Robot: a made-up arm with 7 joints. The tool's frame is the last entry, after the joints. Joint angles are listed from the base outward. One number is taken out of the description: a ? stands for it. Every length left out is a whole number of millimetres.
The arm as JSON. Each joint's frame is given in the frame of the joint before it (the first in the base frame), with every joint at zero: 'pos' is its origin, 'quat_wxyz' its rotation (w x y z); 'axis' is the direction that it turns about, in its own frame. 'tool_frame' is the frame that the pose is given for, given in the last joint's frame.
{
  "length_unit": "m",
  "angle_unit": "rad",
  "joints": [
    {
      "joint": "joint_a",
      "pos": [
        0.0,
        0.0,
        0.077
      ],
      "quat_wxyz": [
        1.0,
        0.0,
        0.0,
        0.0
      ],
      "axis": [
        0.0,
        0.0,
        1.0
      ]
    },
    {
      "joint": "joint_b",
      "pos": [
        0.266,
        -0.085,
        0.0
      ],
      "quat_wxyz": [
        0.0,
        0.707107,
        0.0,
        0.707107
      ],
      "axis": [
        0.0,
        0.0,
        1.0
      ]
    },
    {
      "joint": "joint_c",
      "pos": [
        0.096,
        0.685,
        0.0
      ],
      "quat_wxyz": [
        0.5,
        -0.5,
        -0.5,
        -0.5
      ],
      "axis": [
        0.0,
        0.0,
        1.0
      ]
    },
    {
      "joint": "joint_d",
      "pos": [
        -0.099,
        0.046,
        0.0
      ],
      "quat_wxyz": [
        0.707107,
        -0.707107,
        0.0,
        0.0
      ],
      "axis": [
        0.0,
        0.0,
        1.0
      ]
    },
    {
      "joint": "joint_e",
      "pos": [
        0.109,
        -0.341,
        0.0
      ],
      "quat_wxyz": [
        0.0,
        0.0,
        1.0,
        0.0
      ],
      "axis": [
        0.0,
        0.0,
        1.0
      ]
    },
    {
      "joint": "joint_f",
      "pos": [
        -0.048,
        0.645,
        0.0
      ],
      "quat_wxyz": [
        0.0,
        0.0,
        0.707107,
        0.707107
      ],
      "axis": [
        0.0,
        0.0,
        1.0
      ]
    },
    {
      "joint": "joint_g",
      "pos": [
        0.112,
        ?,
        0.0
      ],
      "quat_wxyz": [
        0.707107,
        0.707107,
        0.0,
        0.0
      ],
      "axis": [
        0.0,
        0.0,
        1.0
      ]
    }
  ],
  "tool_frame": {
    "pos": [
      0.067,
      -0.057,
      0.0
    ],
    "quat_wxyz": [
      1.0,
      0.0,
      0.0,
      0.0
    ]
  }
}
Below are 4 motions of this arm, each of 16 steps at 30 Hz.
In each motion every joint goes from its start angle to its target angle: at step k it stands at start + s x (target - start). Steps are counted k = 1, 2, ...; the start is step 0. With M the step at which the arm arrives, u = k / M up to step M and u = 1 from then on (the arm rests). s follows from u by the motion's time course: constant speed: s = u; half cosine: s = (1 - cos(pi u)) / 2; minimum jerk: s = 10 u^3 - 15 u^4 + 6 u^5.
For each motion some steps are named. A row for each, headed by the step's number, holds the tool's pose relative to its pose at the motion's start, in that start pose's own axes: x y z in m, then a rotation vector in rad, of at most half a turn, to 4 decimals.
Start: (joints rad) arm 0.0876 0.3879 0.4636 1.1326 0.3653 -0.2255 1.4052
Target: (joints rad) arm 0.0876 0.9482 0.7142 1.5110 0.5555 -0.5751 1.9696
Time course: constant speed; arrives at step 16
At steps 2, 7, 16:
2: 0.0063 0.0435 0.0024 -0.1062 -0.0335 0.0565
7: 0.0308 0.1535 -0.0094 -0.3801 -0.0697 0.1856
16: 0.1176 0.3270 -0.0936 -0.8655 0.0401 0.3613

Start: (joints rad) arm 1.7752 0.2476 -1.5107 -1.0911 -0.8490 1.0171 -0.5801
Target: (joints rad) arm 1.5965 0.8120 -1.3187 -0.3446 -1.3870 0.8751 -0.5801
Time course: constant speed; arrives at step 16
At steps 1, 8, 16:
1: -0.0110 0.0073 -0.0162 -0.0630 -0.0662 0.0742
8: -0.0001 -0.0503 -0.1562 -0.4717 -0.5580 0.5954
16: 0.2842 -0.1928 -0.2118 -0.8906 -1.1810 1.1662

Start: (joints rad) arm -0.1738 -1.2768 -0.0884 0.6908 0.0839 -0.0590 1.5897
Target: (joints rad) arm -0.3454 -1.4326 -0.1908 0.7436 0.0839 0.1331 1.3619
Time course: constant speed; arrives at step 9
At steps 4, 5, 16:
4: 0.0007 -0.0471 -0.0245 0.2216 -0.0078 -0.1048
5: 0.0007 -0.0579 -0.0323 0.2773 -0.0070 -0.1302
16: 0.0009 -0.0962 -0.0692 0.5005 0.0074 -0.2274

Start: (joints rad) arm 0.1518 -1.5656 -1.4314 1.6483 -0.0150 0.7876 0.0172
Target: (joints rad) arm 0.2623 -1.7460 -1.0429 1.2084 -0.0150 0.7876 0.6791
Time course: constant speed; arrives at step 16
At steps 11, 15, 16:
11: 0.1662 -0.0725 0.0147 0.0538 -0.0040 -0.0871
15: 0.1998 -0.1112 0.0233 0.0608 -0.0283 -0.1178
16: 0.2058 -0.1211 0.0259 0.0609 -0.0358 -0.1252

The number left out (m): -0.206
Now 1 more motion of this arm.
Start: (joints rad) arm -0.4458 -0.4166 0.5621 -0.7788 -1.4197 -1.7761 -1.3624
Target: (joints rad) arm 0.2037 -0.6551 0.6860 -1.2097 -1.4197 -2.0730 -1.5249
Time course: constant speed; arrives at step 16
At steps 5, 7, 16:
5: 0.0446 -0.1517 -0.0992 0.2289 0.0251 -0.0292
7: 0.0556 -0.2078 -0.1475 0.3245 0.0355 -0.0459
16: 0.0519 -0.4074 -0.4140 0.7776 0.0827 -0.1585

